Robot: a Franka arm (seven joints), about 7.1 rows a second.
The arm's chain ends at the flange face. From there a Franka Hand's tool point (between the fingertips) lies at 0.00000 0.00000 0.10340 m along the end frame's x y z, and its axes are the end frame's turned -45 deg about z.
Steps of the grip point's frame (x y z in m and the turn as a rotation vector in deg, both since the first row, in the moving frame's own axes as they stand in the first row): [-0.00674 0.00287 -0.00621 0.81 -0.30 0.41]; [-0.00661 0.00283 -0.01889 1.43 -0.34 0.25]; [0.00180 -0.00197 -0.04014 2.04 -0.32 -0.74]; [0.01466 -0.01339 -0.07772 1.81 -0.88 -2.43]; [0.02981 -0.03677 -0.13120 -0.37 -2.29 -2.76]
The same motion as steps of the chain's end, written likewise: [-0.00132 0.00745 -0.00620 0.36 -0.78 0.41]; [-0.00042 0.00807 -0.01886 0.77 -1.25 0.25]; [0.00290 -0.00049 -0.04007 1.22 -1.67 -0.74]; [0.00435 -0.01872 -0.07766 0.66 -1.90 -2.43]; [-0.00255 -0.05053 -0.13112 -1.88 -1.36 -2.76]
